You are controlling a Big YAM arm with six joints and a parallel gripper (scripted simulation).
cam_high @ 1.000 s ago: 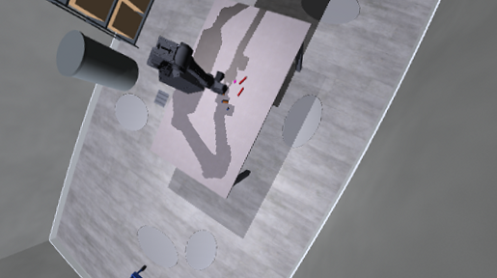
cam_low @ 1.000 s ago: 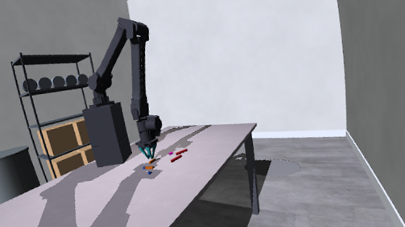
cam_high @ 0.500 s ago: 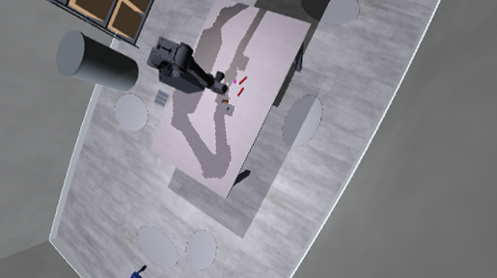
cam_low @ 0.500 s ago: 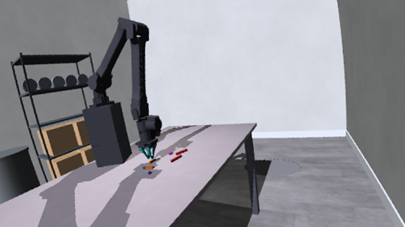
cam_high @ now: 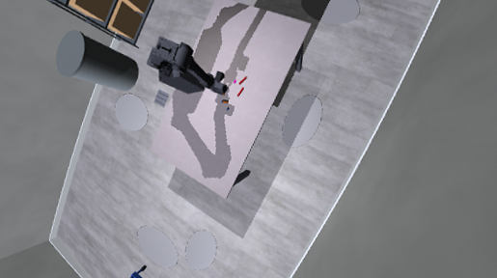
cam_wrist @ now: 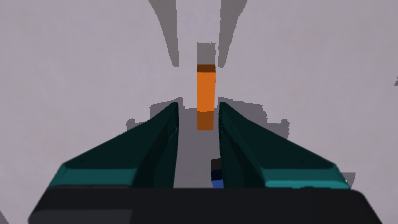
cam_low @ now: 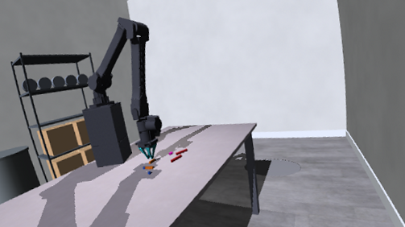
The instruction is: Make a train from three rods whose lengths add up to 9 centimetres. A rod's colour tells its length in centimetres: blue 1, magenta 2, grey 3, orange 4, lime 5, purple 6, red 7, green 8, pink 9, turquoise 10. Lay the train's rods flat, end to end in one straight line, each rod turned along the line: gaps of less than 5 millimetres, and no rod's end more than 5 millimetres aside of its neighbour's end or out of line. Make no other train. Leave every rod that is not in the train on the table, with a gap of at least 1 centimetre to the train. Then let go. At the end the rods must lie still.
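My gripper is now 11 cm to the right of the magenta rod, 4 cm short of it and 2 cm above it.
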